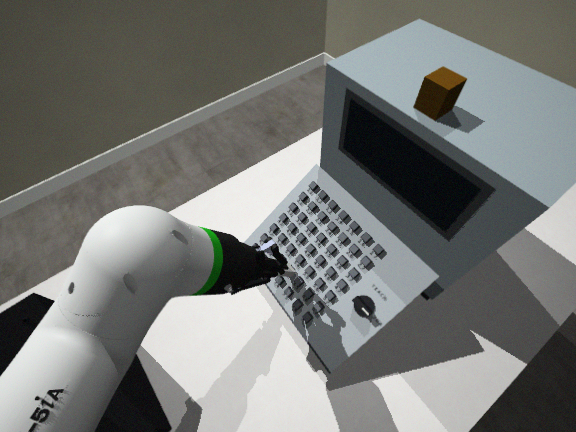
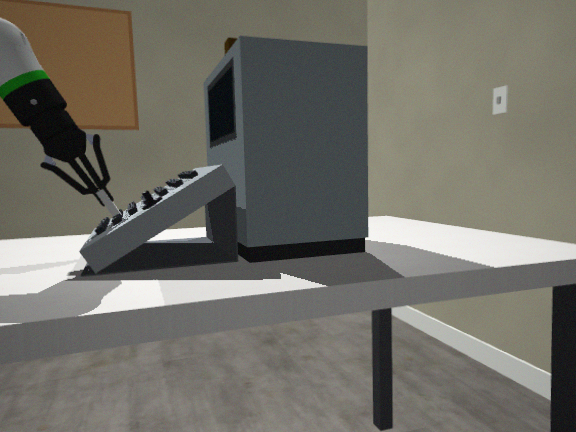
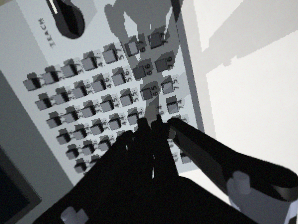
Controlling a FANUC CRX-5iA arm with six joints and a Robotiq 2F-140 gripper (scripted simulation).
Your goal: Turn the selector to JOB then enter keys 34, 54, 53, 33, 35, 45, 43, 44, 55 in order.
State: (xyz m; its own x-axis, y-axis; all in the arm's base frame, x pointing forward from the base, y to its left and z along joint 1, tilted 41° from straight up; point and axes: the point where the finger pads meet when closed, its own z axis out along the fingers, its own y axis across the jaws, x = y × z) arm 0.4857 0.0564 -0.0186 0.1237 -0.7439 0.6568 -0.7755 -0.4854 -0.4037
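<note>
The key lies 10 cm ahead of my hand, 5 cm to the left of it and 2 cm above it. Round my hand: selector knob (15 cm to the right, 9 cm ahead, 2 cm above); sloped keypad (10 cm ahead, 4 cm to the right, 3 cm below).
</note>
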